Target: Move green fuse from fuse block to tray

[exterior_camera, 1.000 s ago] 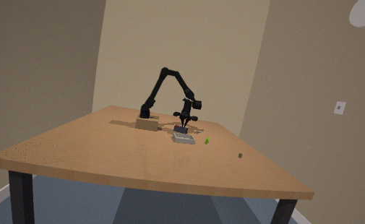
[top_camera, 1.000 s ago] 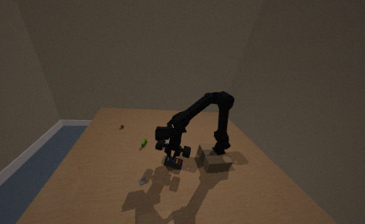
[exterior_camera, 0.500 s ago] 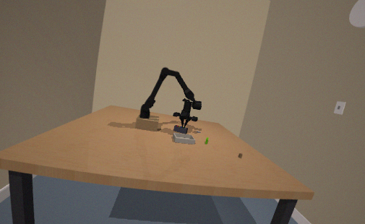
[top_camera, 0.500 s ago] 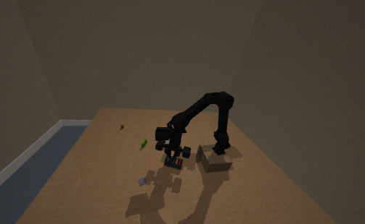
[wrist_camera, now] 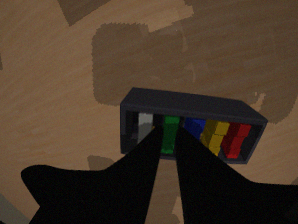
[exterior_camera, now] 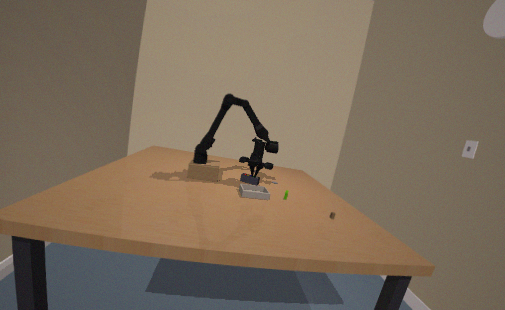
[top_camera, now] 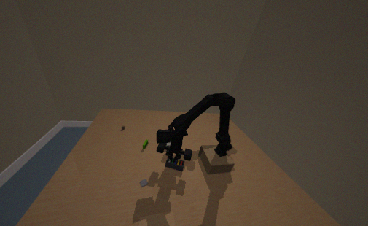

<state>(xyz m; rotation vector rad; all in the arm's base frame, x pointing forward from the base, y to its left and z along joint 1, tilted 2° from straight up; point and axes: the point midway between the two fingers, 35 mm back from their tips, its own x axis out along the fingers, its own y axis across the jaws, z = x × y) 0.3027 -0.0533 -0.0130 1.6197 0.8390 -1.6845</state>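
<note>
Right now my gripper tip is 18 cm to the left of the grey tray, 5 cm past it and 3 cm above it. The rest, counted from my gripper tip: dark peg (41 cm to the right, 24 cm ahead, 2 cm below); then green fuse (1 cm below).
</note>
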